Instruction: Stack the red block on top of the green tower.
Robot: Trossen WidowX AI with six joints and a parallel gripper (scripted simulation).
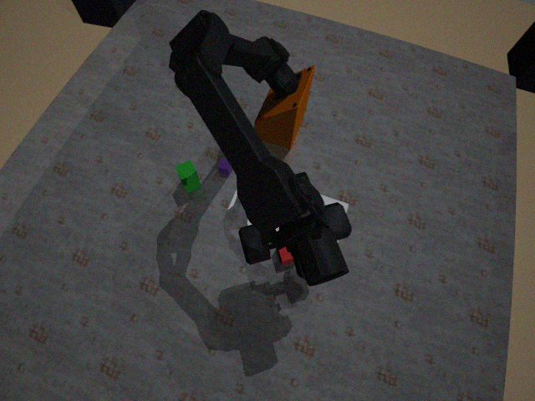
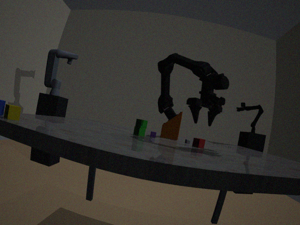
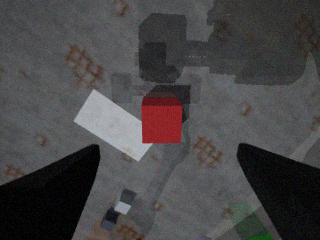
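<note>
The red block lies 80 mm below my gripper tip and 10 mm behind it. The rest, counted from my gripper tip: small purple block (200 mm to the right, 170 mm behind, 90 mm below); yellow block (640 mm to the right, 370 mm ahead, 80 mm below).
</note>
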